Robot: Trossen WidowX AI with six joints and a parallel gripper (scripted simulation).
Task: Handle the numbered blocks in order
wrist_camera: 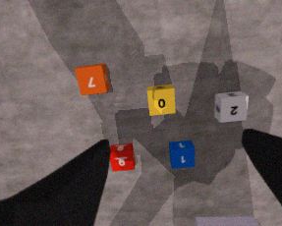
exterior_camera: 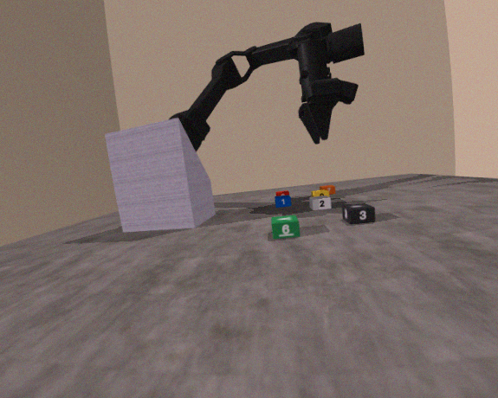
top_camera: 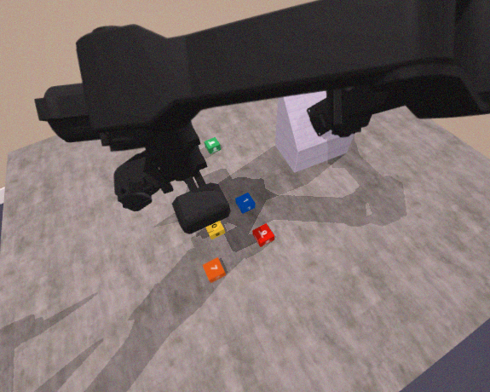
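My gripper tip is now 1 cm past the yellow 0 block and 12 cm above it. Also, from my gripper tip: white 2 block: 3 cm behind, 9 cm to the right, 12 cm below; then blue 1 block: 10 cm behind, 2 cm to the right, 12 cm below; then orange 7 block: 3 cm ahead, 8 cm to the left, 12 cm below.
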